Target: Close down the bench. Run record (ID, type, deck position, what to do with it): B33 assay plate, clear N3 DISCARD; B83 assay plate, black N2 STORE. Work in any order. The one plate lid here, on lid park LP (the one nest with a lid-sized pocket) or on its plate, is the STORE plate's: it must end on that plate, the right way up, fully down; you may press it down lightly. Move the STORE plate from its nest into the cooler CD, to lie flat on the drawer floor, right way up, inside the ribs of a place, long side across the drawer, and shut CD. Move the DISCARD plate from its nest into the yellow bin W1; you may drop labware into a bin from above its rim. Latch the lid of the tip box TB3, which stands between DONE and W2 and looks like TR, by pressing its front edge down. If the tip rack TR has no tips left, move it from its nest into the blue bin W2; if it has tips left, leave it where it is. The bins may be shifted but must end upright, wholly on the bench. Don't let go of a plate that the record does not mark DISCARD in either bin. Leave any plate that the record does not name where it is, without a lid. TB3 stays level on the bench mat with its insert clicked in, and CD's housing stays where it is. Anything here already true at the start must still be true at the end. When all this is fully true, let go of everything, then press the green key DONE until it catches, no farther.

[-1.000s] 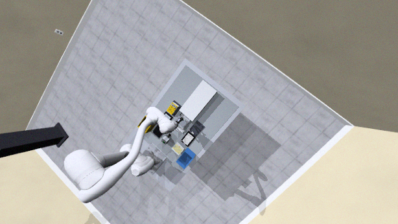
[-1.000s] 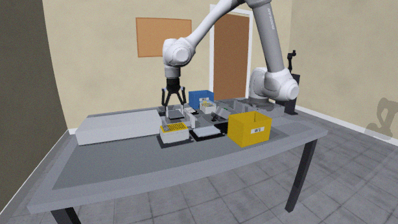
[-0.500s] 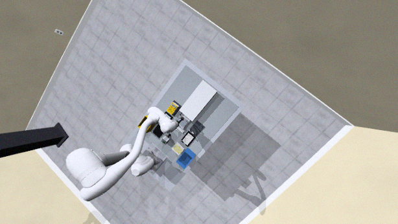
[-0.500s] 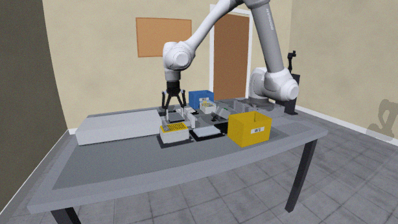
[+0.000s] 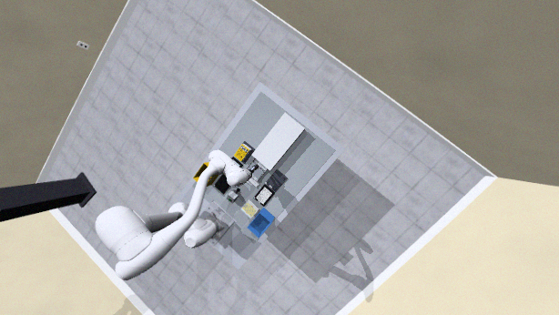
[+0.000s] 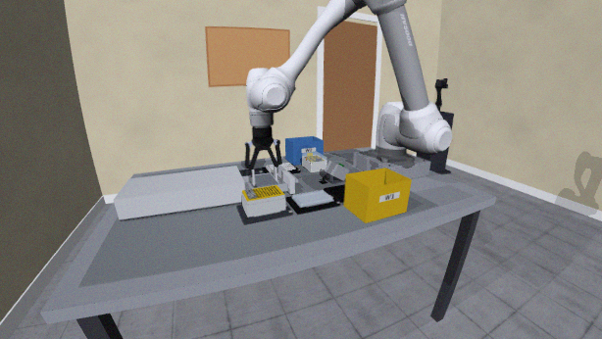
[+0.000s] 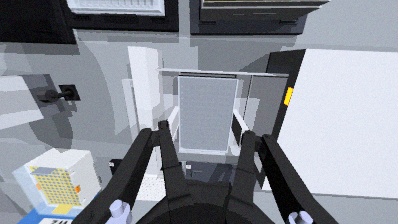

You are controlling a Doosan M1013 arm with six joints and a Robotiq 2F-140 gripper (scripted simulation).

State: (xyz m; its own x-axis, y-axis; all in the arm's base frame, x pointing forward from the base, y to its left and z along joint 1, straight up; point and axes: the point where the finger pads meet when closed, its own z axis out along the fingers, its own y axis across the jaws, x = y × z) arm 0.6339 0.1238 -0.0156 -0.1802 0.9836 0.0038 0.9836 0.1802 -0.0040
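Right now the see-through plate lid is 1 cm below my hand. Round my hand: cooler CD (17 cm ahead, 3 cm to the left, 2 cm below); then drawer (4 cm ahead, 1 cm to the left, 3 cm below); then black plate (2 cm below).
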